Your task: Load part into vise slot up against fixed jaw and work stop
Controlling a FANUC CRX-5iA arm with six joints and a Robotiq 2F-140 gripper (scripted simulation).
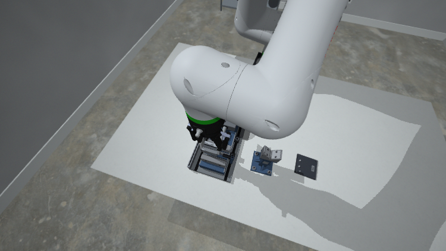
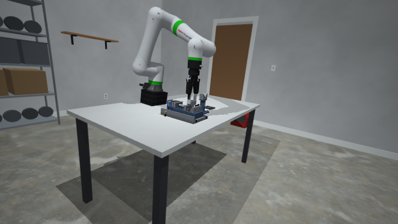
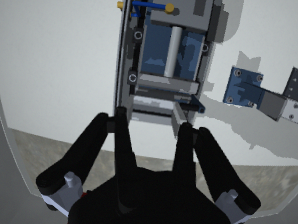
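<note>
The part is 20 mm below my hand. The rest, counted from my hand: air cylinder rod: 90 mm behind, 20 mm to the left, 70 mm below; vise: 70 mm behind, 20 mm to the left, 110 mm below; air cylinder: 160 mm behind, 20 mm to the left, 70 mm below.
</note>
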